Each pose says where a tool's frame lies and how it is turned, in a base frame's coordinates. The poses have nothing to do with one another.
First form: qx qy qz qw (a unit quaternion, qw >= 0); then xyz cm.
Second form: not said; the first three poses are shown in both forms.
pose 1, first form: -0.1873, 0.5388, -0.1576, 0.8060, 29.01, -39.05, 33.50
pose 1, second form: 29.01, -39.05, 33.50, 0.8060, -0.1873, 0.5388, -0.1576
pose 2, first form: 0.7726, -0.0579, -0.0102, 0.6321, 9.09, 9.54, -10.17
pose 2, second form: 9.09, 9.54, -10.17, 0.6321, 0.7726, -0.0579, -0.0102
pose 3, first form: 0.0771, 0.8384, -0.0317, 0.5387, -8.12, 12.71, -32.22
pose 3, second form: -8.12, 12.71, -32.22, 0.5387, 0.0771, 0.8384, -0.0317
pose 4, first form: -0.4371, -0.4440, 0.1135, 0.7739, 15.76, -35.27, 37.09
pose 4, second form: 15.76, -35.27, 37.09, 0.7739, -0.4371, -0.4440, 0.1135
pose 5, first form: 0.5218, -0.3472, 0.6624, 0.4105, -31.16, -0.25, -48.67
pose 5, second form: -31.16, -0.25, -48.67, 0.4105, 0.5218, -0.3472, 0.6624
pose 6, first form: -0.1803, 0.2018, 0.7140, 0.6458, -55.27, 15.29, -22.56
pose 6, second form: -55.27, 15.29, -22.56, 0.6458, -0.1803, 0.2018, 0.7140
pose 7, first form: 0.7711, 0.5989, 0.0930, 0.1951, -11.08, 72.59, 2.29
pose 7, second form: -11.08, 72.59, 2.29, 0.1951, 0.7711, 0.5989, 0.0930
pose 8, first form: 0.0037, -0.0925, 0.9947, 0.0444, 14.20, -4.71, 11.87
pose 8, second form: 14.20, -4.71, 11.87, 0.0444, 0.0037, -0.0925, 0.9947
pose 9, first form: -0.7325, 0.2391, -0.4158, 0.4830, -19.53, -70.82, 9.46
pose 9, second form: -19.53, -70.82, 9.46, 0.4830, -0.7325, 0.2391, -0.4158
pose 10, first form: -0.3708, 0.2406, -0.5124, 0.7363, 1.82, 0.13, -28.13
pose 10, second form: 1.82, 0.13, -28.13, 0.7363, -0.3708, 0.2406, -0.5124
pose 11, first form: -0.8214, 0.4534, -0.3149, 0.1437, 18.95, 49.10, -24.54
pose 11, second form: 18.95, 49.10, -24.54, 0.1437, -0.8214, 0.4534, -0.3149
